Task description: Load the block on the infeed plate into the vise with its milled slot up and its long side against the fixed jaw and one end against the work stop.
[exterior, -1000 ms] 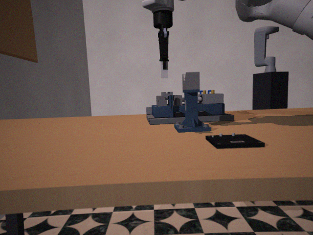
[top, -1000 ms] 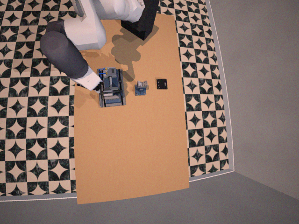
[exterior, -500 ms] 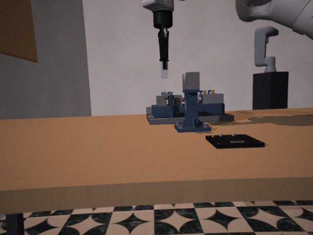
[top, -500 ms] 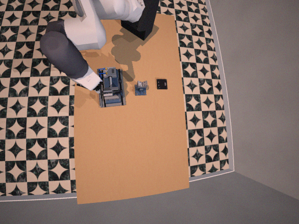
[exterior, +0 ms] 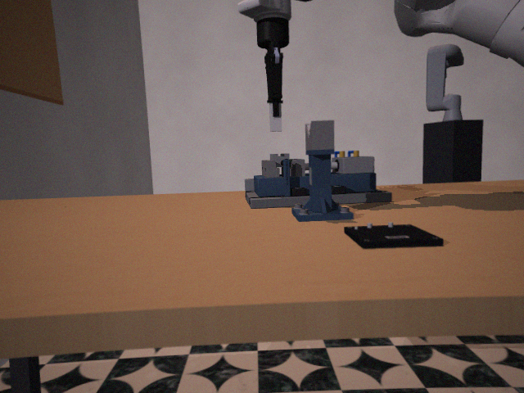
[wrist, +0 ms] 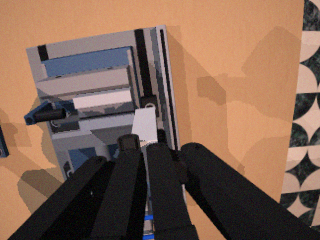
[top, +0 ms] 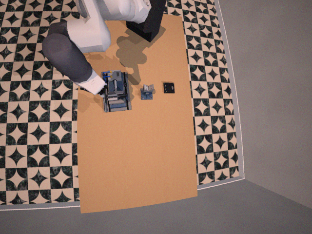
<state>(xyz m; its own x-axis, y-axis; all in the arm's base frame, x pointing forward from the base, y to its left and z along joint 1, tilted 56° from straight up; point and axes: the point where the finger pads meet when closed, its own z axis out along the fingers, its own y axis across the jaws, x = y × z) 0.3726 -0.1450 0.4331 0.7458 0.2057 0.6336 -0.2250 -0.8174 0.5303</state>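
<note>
My gripper is now 1 cm short of the part, 4 cm to the right of it and 10 cm above it. The rest, counted from my hand: fixed jaw (5 cm ahead, 6 cm to the left, 12 cm below); then work stop (3 cm ahead, 11 cm to the left, 11 cm below); then air cylinder rod (6 cm behind, 9 cm to the left, 12 cm below).
</note>
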